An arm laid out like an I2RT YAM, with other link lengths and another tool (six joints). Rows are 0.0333 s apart.
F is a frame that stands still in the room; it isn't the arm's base.
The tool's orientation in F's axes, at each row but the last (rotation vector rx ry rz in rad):
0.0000, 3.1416, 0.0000
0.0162, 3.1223, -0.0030
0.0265, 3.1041, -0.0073
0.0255, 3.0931, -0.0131
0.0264, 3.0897, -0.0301
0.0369, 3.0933, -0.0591
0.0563, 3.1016, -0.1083
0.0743, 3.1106, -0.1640
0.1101, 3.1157, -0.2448
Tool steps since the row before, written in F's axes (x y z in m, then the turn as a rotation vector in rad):
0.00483, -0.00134, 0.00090, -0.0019, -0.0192, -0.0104
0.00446, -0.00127, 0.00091, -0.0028, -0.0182, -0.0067
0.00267, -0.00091, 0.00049, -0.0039, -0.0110, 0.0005
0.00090, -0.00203, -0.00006, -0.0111, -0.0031, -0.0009
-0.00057, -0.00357, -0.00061, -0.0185, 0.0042, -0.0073
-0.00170, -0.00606, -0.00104, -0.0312, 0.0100, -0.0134
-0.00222, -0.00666, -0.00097, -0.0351, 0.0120, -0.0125
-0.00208, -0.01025, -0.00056, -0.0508, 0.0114, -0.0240
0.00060, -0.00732, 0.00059, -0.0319, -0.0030, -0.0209
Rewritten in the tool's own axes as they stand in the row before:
-0.00483, -0.00134, -0.00090, 0.0019, -0.0192, 0.0104
-0.00449, -0.00123, -0.00082, 0.0027, -0.0182, 0.0067
-0.00270, -0.00087, -0.00039, 0.0037, -0.0111, -0.0006
-0.00093, -0.00201, 0.00012, 0.0111, -0.0033, 0.0004
0.00054, -0.00357, 0.00065, 0.0189, 0.0040, 0.0063
0.00161, -0.00606, 0.00119, 0.0320, 0.0097, 0.0115
0.00202, -0.00666, 0.00136, 0.0360, 0.0115, 0.0103
0.00162, -0.01022, 0.00159, 0.0519, 0.0113, 0.0215
-0.00112, -0.00726, 0.00057, 0.0320, -0.0020, 0.0208

